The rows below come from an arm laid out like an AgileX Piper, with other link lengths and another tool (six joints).
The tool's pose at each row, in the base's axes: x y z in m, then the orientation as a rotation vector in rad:
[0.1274, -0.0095, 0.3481, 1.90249, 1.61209, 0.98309]
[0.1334, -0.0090, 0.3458, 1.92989, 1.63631, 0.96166]
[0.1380, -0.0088, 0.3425, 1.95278, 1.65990, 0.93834]
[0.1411, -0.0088, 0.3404, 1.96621, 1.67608, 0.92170]
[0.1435, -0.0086, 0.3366, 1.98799, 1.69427, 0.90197]
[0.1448, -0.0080, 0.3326, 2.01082, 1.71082, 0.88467]
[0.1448, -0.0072, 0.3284, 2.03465, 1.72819, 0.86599]
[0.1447, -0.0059, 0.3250, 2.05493, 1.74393, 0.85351]
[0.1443, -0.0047, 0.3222, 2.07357, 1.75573, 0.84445]
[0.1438, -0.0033, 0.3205, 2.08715, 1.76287, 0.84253]
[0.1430, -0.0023, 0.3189, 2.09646, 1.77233, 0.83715]
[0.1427, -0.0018, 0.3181, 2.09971, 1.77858, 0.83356]
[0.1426, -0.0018, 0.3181, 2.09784, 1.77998, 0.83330]
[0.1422, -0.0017, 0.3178, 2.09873, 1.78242, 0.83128]
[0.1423, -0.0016, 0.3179, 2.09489, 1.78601, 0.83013]
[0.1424, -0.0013, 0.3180, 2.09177, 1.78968, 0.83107]
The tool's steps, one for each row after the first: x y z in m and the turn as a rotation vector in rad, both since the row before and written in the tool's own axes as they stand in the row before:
[0.0003, 0.0021, 0.0061, 0.03544, -0.00051, 0.00404]
[-0.0003, 0.0007, 0.0056, 0.03285, -0.00219, 0.00106]
[-0.0003, 0.0007, 0.0037, 0.02138, -0.00201, -0.00076]
[-0.0005, -0.0009, 0.0044, 0.02819, -0.00177, 0.00326]
[-0.0002, -0.0018, 0.0039, 0.02728, -0.00043, 0.00511]
[-0.0002, -0.0028, 0.0032, 0.02868, -0.00052, 0.00526]
[0.0005, -0.0024, 0.0027, 0.02421, 0.00250, 0.00491]
[0.0005, -0.0022, 0.0021, 0.02006, 0.00287, 0.00590]
[0.0009, -0.0017, 0.0012, 0.01264, 0.00462, 0.00564]
[0.0005, -0.0018, 0.0009, 0.01237, 0.00252, 0.00162]
[0.0003, -0.0008, 0.0005, 0.00650, 0.00105, -0.00071]
[0.0000, -0.0001, -0.0001, -0.00016, 0.00005, -0.00166]
[0.0000, -0.0005, 0.0000, 0.00246, -0.00007, -0.00061]
[0.0001, 0.0001, 0.0000, 0.00025, 0.00000, -0.00376]
[0.0003, 0.0001, 0.0000, 0.00023, 0.00158, -0.00299]

